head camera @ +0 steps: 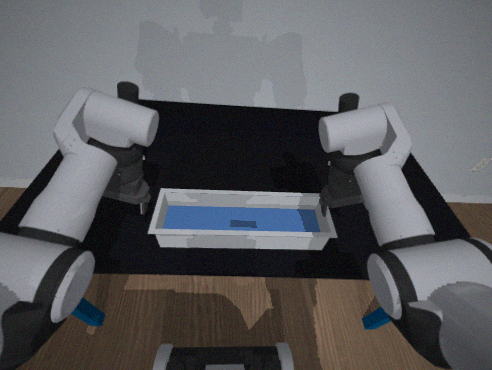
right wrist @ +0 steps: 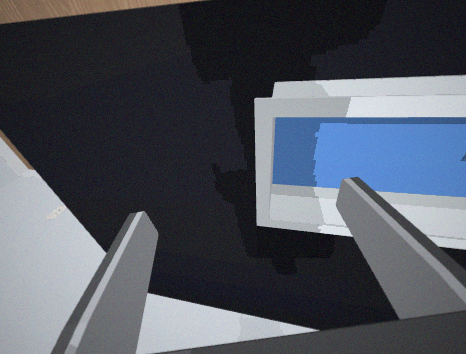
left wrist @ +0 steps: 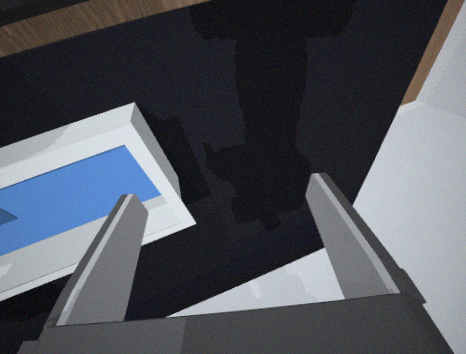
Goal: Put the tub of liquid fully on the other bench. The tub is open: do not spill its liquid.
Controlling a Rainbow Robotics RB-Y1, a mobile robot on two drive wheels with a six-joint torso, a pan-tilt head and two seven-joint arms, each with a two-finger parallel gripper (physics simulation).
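The open white tub (head camera: pixel 240 242) (left wrist: pixel 172 200) (right wrist: pixel 264 165) of blue liquid (head camera: pixel 200 217) (left wrist: pixel 90 185) (right wrist: pixel 370 150) sits upright and level on the black bench (head camera: pixel 215 145) (left wrist: pixel 125 75) (right wrist: pixel 125 125), near its front edge. My left gripper (head camera: pixel 144 210) (left wrist: pixel 224 194) is open and empty at the tub's left end in the head view. My right gripper (head camera: pixel 325 210) (right wrist: pixel 243 207) is open and empty at its right end. In each wrist view one finger overlaps the tub and the other is beyond its end. The exact finger height over the rim cannot be told.
Wooden floor (head camera: pixel 220 305) lies in front of the bench. A blue bar (head camera: pixel 90 312) shows at the lower left and another blue bar (head camera: pixel 376 319) at the lower right, both partly hidden by my arms. A grey wall (head camera: pixel 400 50) stands behind the bench.
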